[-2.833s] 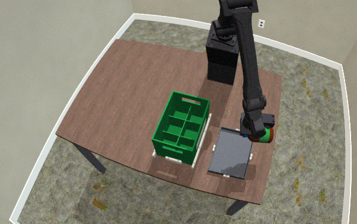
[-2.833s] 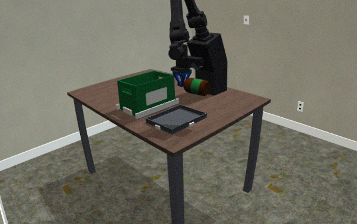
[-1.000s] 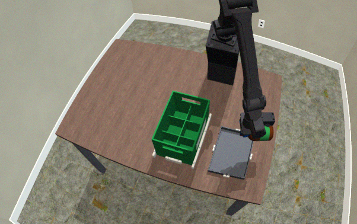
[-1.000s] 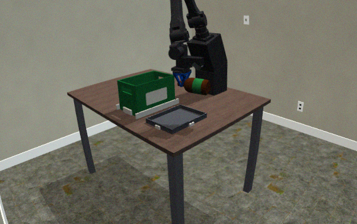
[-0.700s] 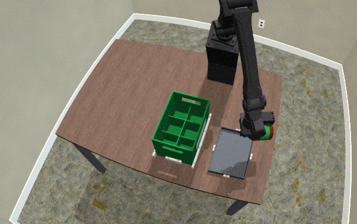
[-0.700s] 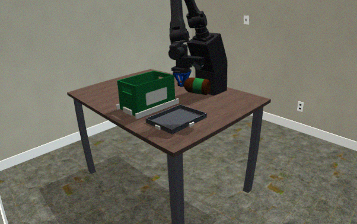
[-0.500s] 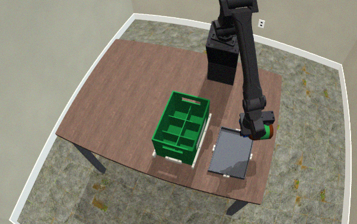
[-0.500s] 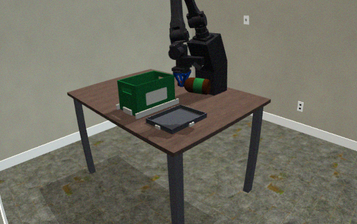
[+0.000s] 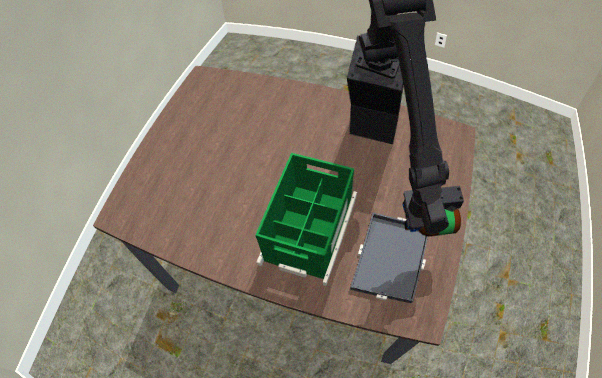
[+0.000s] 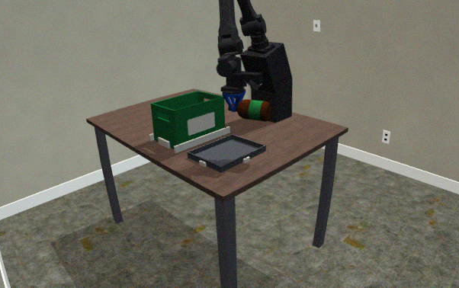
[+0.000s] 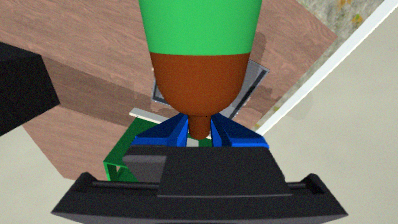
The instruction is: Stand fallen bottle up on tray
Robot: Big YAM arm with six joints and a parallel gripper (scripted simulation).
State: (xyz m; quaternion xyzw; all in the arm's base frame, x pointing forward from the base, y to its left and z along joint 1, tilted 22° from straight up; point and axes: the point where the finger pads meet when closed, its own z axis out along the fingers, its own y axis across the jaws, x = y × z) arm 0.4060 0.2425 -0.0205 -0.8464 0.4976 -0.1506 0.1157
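Now: the bottle 50 mm to the left of my hand and 30 mm behind it. Also, from my hand: tray: 180 mm below, 30 mm ahead, 20 mm to the right; then green crate: 290 mm to the right, 100 mm below, 40 mm ahead.
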